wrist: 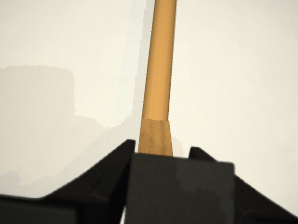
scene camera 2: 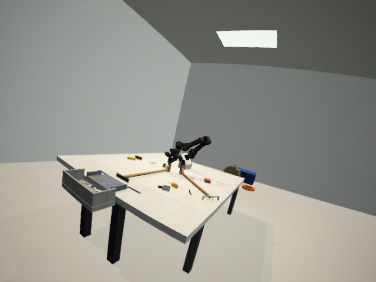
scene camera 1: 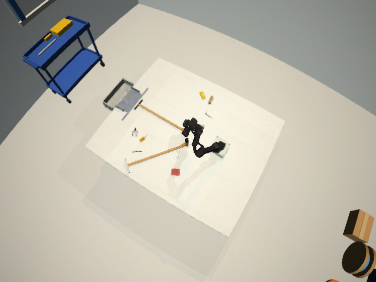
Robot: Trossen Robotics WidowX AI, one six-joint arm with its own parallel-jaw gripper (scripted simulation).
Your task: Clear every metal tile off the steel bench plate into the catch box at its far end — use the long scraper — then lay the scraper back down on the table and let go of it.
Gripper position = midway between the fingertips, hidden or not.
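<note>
Long scraper (wrist: 157,180) visible. My gripper (wrist: 161,151) visible.
</note>
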